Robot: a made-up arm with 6 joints. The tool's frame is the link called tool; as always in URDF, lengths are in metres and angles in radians.
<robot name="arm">
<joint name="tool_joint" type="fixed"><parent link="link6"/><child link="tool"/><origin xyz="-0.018 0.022 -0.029" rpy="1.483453 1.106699 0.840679"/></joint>
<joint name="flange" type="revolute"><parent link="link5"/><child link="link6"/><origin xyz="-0.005 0.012 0.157" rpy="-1.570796 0 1.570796"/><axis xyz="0 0 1"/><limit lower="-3.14" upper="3.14"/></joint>
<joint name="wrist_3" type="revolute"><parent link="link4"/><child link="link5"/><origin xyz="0.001 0.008 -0.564" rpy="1.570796 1.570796 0"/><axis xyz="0 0 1"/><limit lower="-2.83" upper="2.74"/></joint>
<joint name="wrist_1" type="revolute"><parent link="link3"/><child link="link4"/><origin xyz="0.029 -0.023 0.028" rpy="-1.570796 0 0"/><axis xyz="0 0 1"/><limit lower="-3.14" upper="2.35"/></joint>
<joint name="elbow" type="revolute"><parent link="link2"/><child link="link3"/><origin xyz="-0.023 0.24 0.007" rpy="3.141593 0 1.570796"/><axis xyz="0 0 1"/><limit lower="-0.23" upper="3.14"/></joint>
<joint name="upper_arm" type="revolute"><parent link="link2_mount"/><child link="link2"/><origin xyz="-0.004 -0.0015 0.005" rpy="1.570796 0 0"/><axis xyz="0 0 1"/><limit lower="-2.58" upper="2.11"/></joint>
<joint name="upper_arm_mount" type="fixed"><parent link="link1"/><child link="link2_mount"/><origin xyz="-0.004 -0.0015 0.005" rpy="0 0 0"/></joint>
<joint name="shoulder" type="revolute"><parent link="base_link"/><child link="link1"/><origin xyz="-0.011 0.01 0.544" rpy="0 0 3.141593"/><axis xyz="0 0 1"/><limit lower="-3.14" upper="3.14"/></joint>
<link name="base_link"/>
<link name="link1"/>
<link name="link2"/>
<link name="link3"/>
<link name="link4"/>
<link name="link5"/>
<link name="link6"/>
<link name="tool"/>
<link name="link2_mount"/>
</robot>
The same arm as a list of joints. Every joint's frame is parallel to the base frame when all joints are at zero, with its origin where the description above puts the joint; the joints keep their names.
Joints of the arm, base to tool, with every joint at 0 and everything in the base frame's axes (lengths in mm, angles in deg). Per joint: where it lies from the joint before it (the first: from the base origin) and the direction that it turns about. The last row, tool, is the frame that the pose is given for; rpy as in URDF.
shoulder: origin -11.0 10.0 544.0 axis 0 0 1
upper_arm: origin 8.0 3.0 10.0 axis 0 1 0
elbow: origin 23.0 7.0 240.0 axis 0 -1 0
wrist_1: origin 23.0 -28.0 29.0 axis -1 0 0
wrist_3: origin 564.0 8.0 1.0 axis 0 -1 0
flange: origin -5.0 -157.0 12.0 axis -1 0 0
tool: origin 29.0 22.0 -18.0 rpy 33.67 -17.37 20.45
Joint limits (deg, base to tool): -179.91..179.91 -147.82..120.89 -13.18..179.91 -179.91..134.65 -162.15..156.99 -179.91..179.91

